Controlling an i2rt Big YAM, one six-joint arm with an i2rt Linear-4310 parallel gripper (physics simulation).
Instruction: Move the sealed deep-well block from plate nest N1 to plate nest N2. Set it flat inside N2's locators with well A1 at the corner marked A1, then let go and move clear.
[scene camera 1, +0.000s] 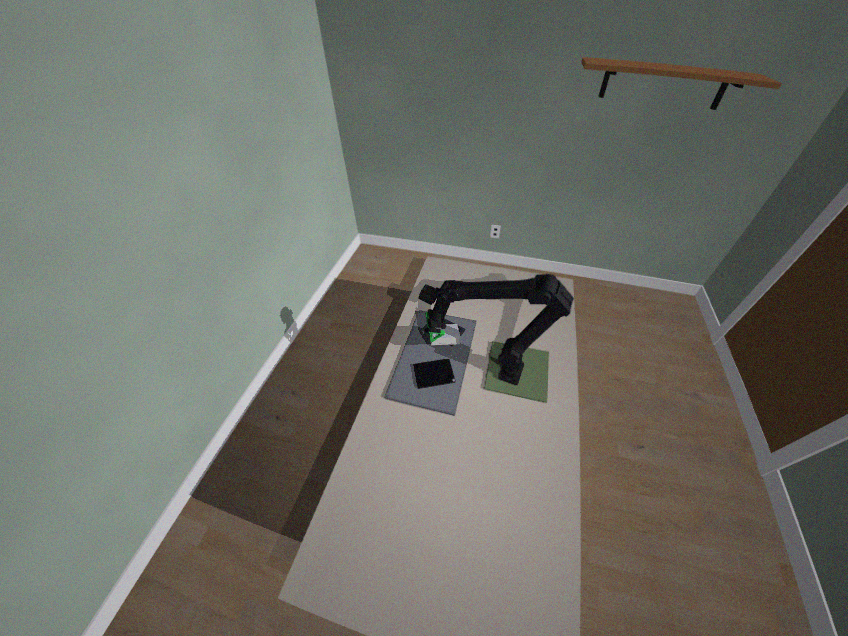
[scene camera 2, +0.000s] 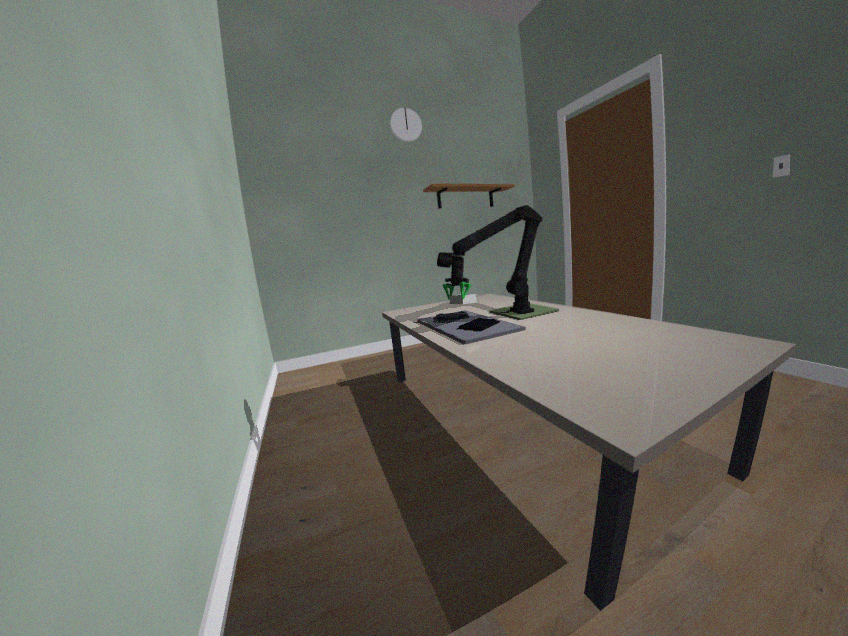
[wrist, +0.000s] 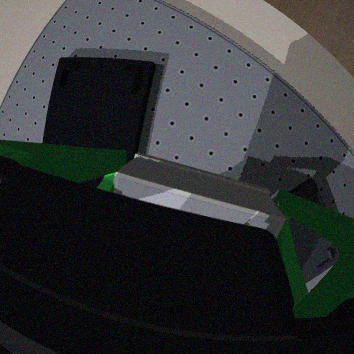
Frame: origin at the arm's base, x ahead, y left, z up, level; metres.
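Where they show: gripper, between the fingertips: (scene camera 1: 430, 334) (scene camera 2: 456, 299) (wrist: 202, 181); arm's base, origin of its link: (scene camera 1: 511, 371) (scene camera 2: 521, 311).
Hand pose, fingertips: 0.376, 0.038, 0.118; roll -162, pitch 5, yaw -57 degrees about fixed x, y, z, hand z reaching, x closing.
Things, the pixels of their top centre, and the offset from my fingertips, as dx, dy, dz. Level surfaces: height alone.
- pale grey-white deep-well block, centre of its top: (wrist: 167, 298) (scene camera 1: 444, 330) (scene camera 2: 463, 293) -0.053, -0.033, +0.019
- blue-grey perforated plate, centre of its top: (wrist: 168, 166) (scene camera 1: 434, 355) (scene camera 2: 465, 322) -0.030, +0.019, -0.116
- far dark nest, centre of its top: (wrist: 273, 263) (scene camera 1: 444, 328) (scene camera 2: 452, 314) -0.015, -0.136, -0.099
- pale table, height of its surface: dz -0.130
My gripper (scene camera 1: 437, 335) (scene camera 2: 456, 294) (wrist: 202, 181) has green fingers and is shut on the pale grey-white deep-well block (scene camera 1: 449, 335) (scene camera 2: 457, 299) (wrist: 200, 179). The block looks about level, above the far part of the blue-grey perforated plate (scene camera 1: 402, 383) (scene camera 2: 493, 333) (wrist: 210, 100). A gap shows below it in scene camera 2. The far dark nest (scene camera 1: 460, 329) (scene camera 2: 451, 316) (wrist: 306, 191) lies below, partly hidden by block and finger. The near black nest (scene camera 1: 433, 374) (scene camera 2: 478, 323) (wrist: 100, 105) holds no block. I cannot read the nest labels, the A1 mark or well A1.
The arm's base stands on a green mat (scene camera 1: 534, 386) (scene camera 2: 543, 311) beside the plate, on the pale table (scene camera 1: 479, 479) (scene camera 2: 616, 369). The table's long edge runs close by the plate's outer side. A wooden shelf (scene camera 1: 678, 70) (scene camera 2: 469, 186) is on the wall.
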